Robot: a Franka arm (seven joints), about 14 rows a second.
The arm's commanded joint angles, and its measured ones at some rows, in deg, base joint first. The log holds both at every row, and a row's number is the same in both.
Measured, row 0: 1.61 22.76 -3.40 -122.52 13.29 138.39 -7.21
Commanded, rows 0 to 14: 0.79 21.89 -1.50 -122.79 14.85 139.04 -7.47; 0.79 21.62 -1.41 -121.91 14.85 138.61 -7.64; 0.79 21.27 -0.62 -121.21 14.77 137.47 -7.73; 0.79 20.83 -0.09 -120.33 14.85 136.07 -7.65; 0.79 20.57 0.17 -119.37 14.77 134.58 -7.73; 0.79 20.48 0.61 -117.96 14.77 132.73 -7.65; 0.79 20.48 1.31 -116.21 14.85 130.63 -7.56; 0.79 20.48 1.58 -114.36 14.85 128.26 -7.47; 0.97 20.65 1.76 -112.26 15.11 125.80 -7.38; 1.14 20.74 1.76 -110.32 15.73 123.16 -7.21; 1.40 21.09 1.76 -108.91 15.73 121.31 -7.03; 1.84 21.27 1.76 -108.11 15.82 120.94 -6.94; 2.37 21.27 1.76 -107.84 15.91 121.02 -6.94; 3.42 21.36 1.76 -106.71 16.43 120.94 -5.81; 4.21 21.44 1.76 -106.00 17.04 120.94 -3.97
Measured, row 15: 2.59 21.15 1.68 -108.10 15.54 122.17 -6.55
